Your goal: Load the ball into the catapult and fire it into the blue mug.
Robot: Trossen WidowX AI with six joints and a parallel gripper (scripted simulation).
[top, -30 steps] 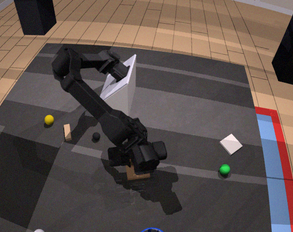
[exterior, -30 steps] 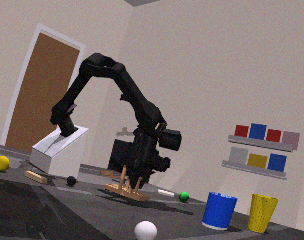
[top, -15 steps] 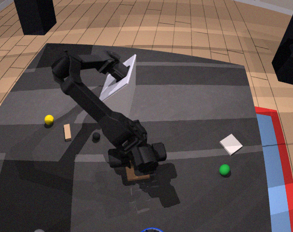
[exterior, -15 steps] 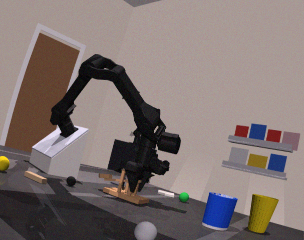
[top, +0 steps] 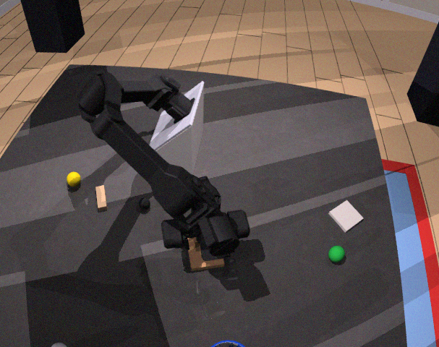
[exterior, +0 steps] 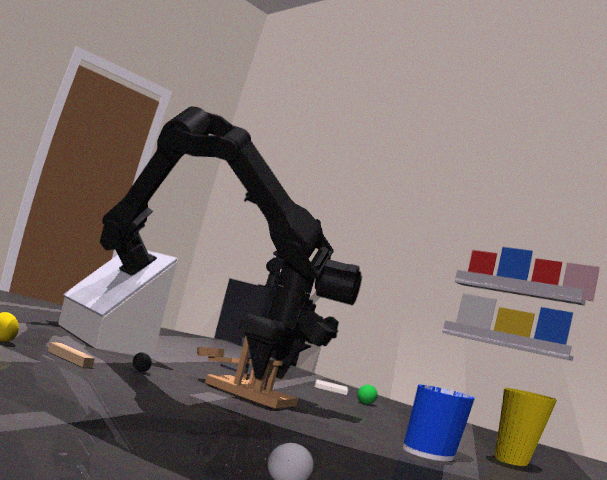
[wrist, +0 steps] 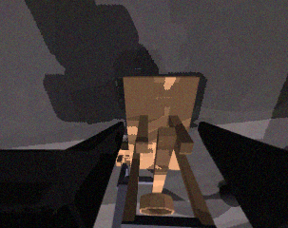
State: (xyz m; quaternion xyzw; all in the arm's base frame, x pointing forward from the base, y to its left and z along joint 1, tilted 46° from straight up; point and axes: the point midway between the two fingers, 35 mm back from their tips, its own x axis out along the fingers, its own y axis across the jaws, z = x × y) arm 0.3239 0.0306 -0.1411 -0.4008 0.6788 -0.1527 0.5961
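The catapult upright frame is 4 cm behind my gripper tip, 4 cm above it and 1 cm to the right of it. Round my gripper tip: wooden block 32 cm to the right, 10 cm behind, 3 cm below; blue mug 28 cm ahead, 10 cm to the left, 1 cm below; black ball 19 cm to the right, 10 cm behind, 3 cm below.
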